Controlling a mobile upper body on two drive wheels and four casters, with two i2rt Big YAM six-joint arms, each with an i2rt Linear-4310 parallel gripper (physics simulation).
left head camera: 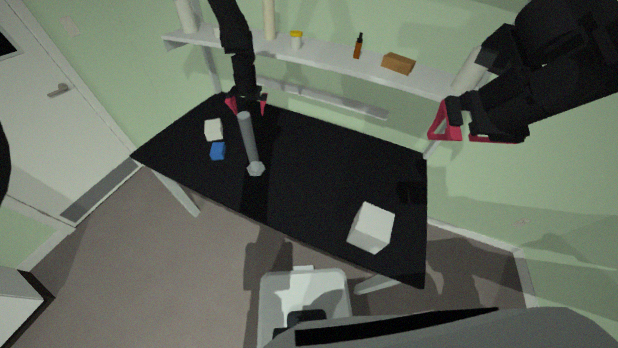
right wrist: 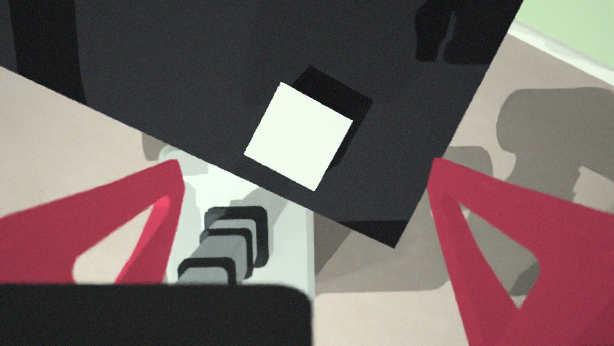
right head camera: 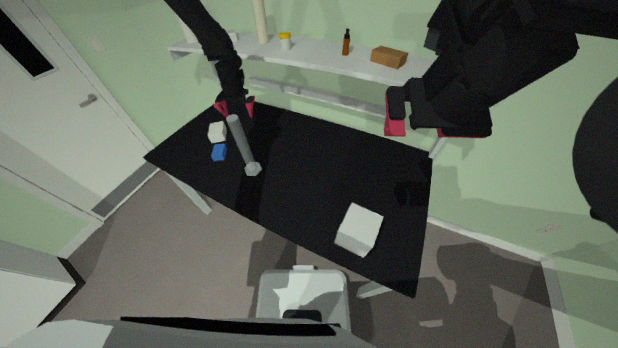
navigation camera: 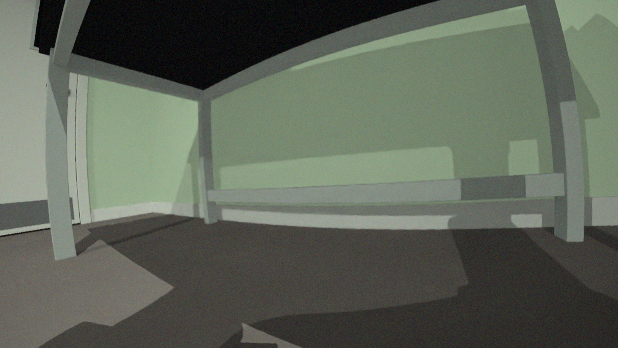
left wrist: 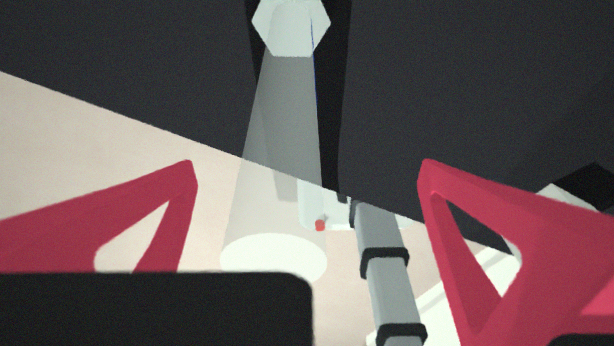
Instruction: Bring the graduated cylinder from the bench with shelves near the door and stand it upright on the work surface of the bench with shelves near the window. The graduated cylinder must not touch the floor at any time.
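Places are measured from the left arm's base along level axes (x ahead, y left, z up), in millimetres.
Pixels of known places: left gripper, fingertip midpoint: (left head camera: 249, 115) (right head camera: 239, 117) (left wrist: 307, 172); right gripper, fingertip midpoint: (left head camera: 449, 137) (right wrist: 306, 172) (right head camera: 412, 132).
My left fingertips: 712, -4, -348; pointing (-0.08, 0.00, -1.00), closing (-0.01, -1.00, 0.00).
Observation:
Behind a point stands the place of what it marks, as x, y, z.
The graduated cylinder (left head camera: 249, 142) @[664, 6, -442] (right head camera: 242, 142) @[666, 0, -437] (left wrist: 287, 110) @[707, 7, -411], grey with a hexagonal foot, stands upright on the black top of the bench (left head camera: 320, 165) @[719, -308, -648] (right head camera: 315, 165) @[719, -303, -648] (left wrist: 450, 75) @[626, -196, -648] (right wrist: 175, 75) @[463, -226, -648] near the door (left head camera: 55, 125) @[1147, 1526, -674] (right head camera: 60, 130) @[1043, 1575, -574]. My left gripper (left head camera: 249, 111) @[712, -4, -348] (right head camera: 238, 114) @[712, -4, -348] (left wrist: 307, 172) @[712, -4, -348] is open at the cylinder's upper end; in the left wrist view the cylinder shows between the spread fingers, without being gripped. My right gripper (left head camera: 465, 139) (right head camera: 421, 134) @[345, -456, -132] (right wrist: 306, 172) @[345, -456, -132] is open and empty, high over the bench's right side. The bench near the window does not show.
A white box (left head camera: 371, 227) @[327, -426, -518] (right head camera: 359, 230) @[324, -437, -518] (right wrist: 299, 136) @[350, -450, -518] stands at the bench's front right. A small white block (left head camera: 213, 129) @[937, 268, -590] (right head camera: 217, 131) @[941, 261, -590] and a blue block (left head camera: 217, 151) @[783, 212, -608] (right head camera: 218, 152) @[785, 212, -608] lie left of the cylinder. The shelf (left head camera: 330, 57) @[889, -313, -191] (right head camera: 320, 59) @[853, -321, -191] behind holds bottles and a brown box (left head camera: 398, 63) @[799, -554, -160] (right head camera: 389, 57) @[794, -560, -160].

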